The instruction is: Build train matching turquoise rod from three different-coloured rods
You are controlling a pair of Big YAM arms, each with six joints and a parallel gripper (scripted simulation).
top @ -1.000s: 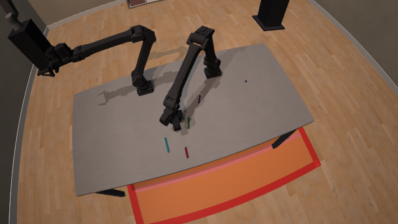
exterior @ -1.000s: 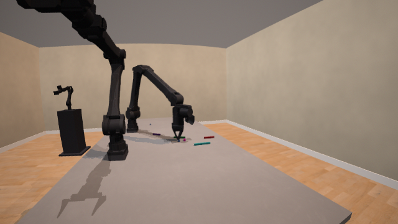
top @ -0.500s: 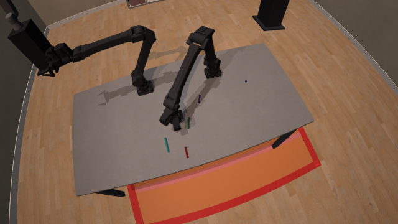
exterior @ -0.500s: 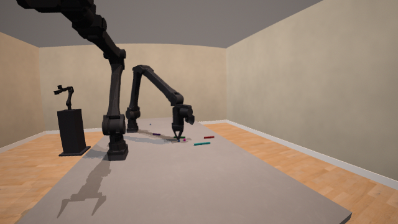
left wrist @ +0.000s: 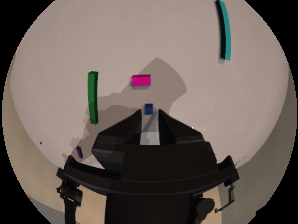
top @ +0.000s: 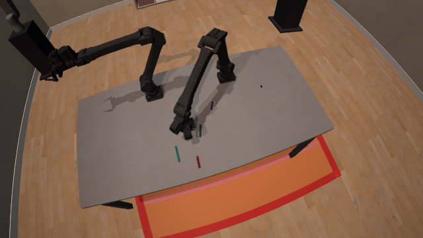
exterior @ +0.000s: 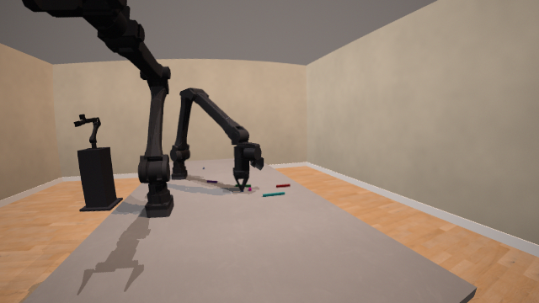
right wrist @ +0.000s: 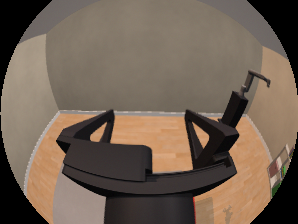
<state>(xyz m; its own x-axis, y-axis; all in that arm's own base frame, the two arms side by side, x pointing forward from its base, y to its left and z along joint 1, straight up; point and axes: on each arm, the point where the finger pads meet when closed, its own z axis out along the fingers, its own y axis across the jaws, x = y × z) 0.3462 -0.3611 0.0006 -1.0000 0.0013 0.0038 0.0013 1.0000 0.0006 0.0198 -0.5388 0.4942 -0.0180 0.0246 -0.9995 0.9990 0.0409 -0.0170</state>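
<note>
My left gripper is now 4 cm short of the magenta rod, 1 cm to the right of it and 1 cm above it. The rest, counted from my left hand: turquoise rod 13 cm ahead, 10 cm to the right, 1 cm below; red rod 21 cm ahead, 1 cm to the left, 1 cm below; green rod 2 cm ahead, 8 cm to the left, 1 cm below.
</note>
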